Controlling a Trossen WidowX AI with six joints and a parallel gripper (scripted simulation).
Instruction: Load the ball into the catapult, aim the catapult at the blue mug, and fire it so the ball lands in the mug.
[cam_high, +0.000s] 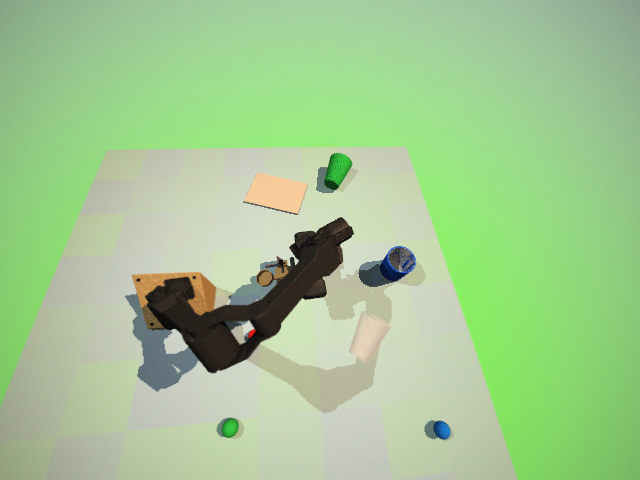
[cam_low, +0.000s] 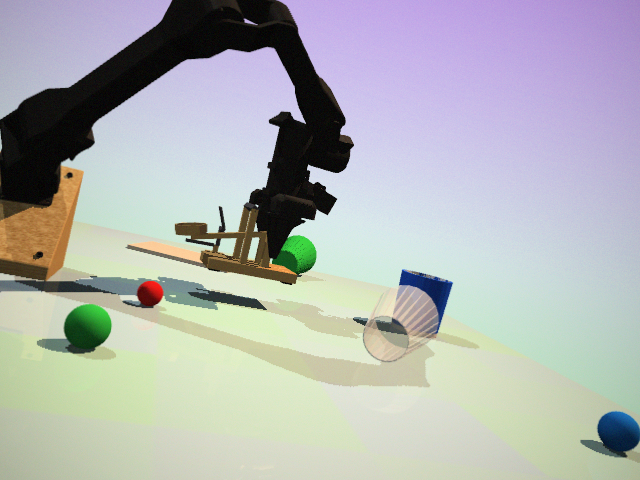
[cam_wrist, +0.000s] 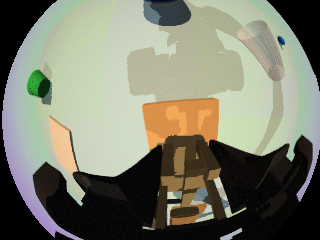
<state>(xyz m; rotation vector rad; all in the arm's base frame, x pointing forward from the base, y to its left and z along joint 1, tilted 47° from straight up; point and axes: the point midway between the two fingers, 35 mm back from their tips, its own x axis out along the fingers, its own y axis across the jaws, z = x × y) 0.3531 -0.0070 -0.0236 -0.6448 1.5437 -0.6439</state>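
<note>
Right now my gripper tip is 50 mm below the catapult frame and 50 mm past it. The rest, counted from my gripper tip: blue mug: 290 mm ahead, 50 mm below, 10 mm to the left; then wooden catapult: 70 mm behind, 20 mm to the left, 20 mm above; then red ball: 180 mm behind, 150 mm to the right, 60 mm below.
</note>
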